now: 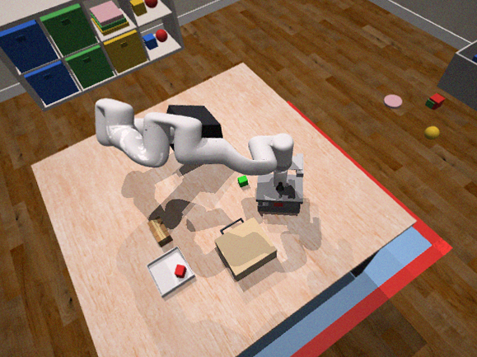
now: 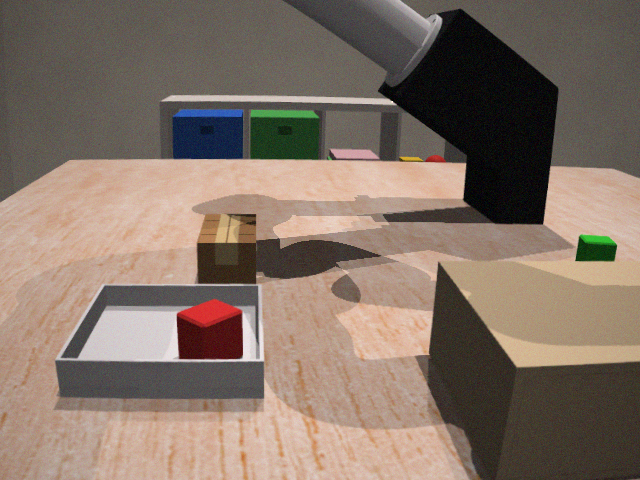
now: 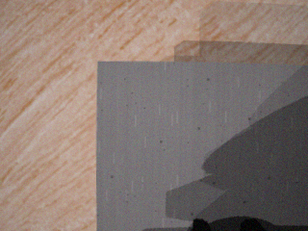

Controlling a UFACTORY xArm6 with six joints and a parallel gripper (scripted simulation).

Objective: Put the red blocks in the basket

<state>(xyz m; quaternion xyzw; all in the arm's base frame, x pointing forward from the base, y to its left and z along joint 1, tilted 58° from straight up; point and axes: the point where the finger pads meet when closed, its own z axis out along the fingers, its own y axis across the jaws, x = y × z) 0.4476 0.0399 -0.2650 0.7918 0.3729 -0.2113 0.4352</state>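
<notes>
The metal box lies 11 cm below my hand. Also, from my hand: grey lid: 3 cm below; then drawer: 9 cm ahead, 25 cm to the right, 10 cm below; then light wooden cabinet: 10 cm ahead, 25 cm to the right, 10 cm below.
</notes>
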